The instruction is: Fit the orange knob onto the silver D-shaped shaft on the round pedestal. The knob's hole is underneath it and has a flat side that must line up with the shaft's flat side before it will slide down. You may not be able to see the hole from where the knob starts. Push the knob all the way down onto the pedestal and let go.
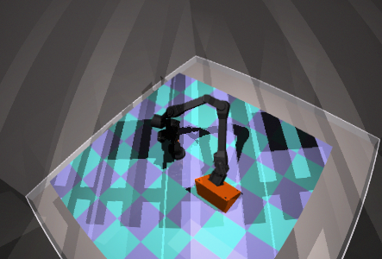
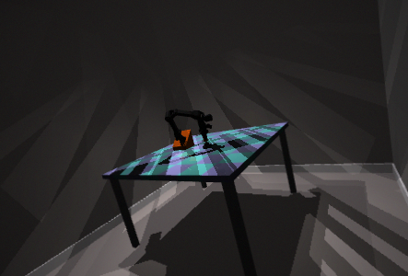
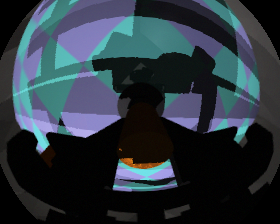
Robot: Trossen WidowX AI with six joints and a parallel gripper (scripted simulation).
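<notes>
My gripper tip is 3 cm below the orange knob. From my gripper tip the other things lie so: dark round pedestal (4 cm below).
</notes>
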